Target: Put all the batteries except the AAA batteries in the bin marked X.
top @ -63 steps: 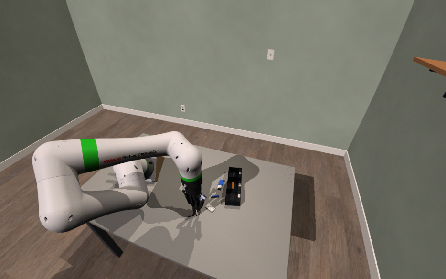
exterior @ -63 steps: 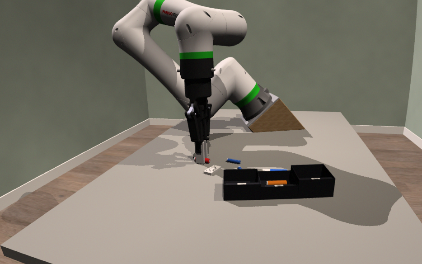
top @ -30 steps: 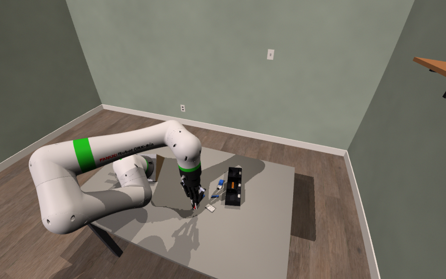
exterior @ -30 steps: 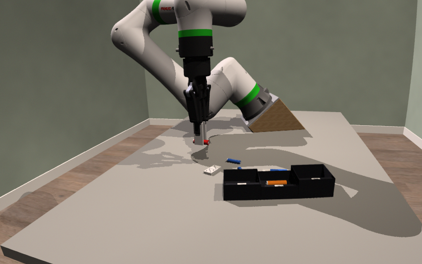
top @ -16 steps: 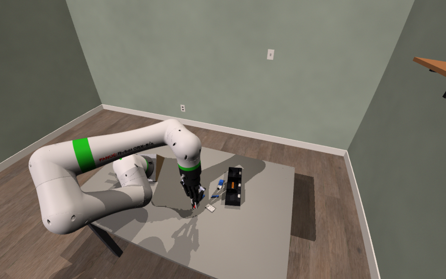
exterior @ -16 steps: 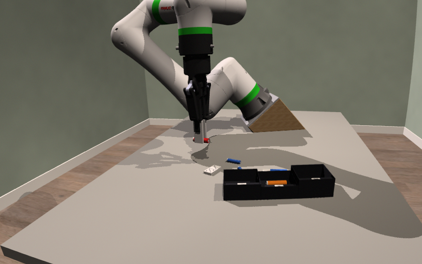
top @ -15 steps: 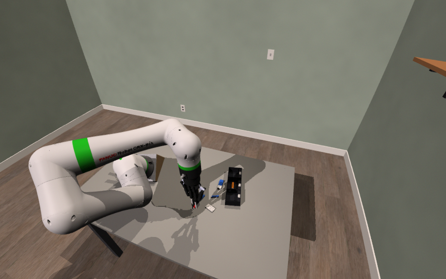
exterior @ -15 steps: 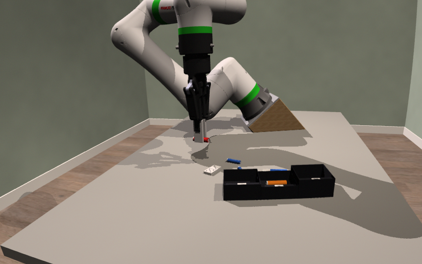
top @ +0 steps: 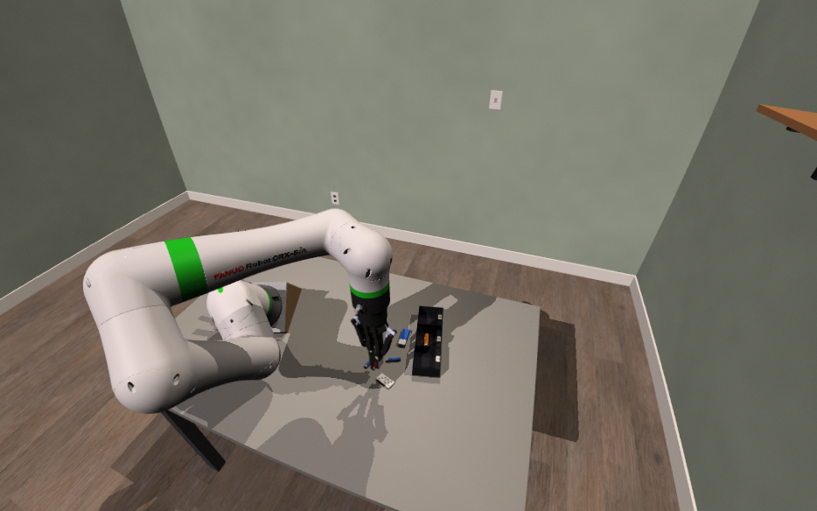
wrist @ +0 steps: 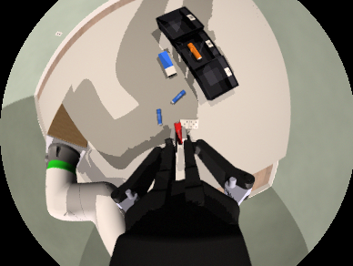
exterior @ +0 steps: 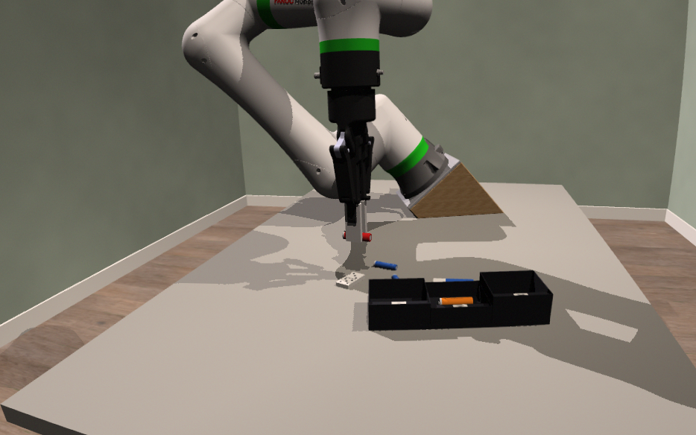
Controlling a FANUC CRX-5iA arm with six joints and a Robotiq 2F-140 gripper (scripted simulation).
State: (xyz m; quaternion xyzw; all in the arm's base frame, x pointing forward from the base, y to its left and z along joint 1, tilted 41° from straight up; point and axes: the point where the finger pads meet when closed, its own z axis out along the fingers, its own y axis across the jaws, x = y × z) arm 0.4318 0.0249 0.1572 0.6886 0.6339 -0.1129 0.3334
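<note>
Right now my hand is 11 cm short of the bin, 17 cm to the right of it and 8 cm above it. Round my hand: white dotted tile (3 cm ahead, 1 cm to the right, 10 cm below); blue-and-white block battery (3 cm ahead, 16 cm to the left, 9 cm below); red battery (3 cm below).
</note>
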